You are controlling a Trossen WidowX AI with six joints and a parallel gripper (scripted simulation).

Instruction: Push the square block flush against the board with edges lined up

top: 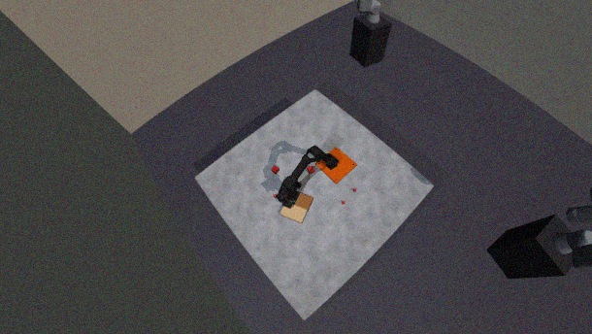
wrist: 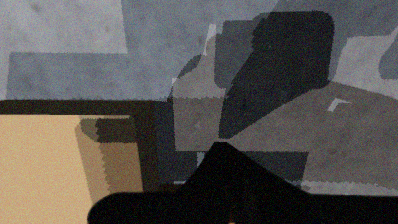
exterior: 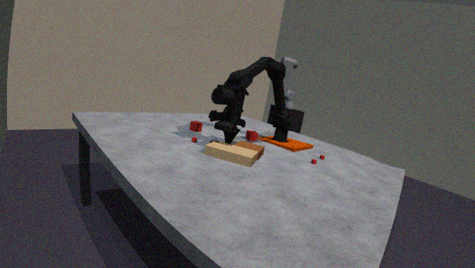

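The brown square block is 5 cm behind my gripper tip, 7 cm to the left of it and 1 cm above it. Round my gripper tip: pale wooden board: 5 cm ahead, 9 cm to the left, 1 cm above.
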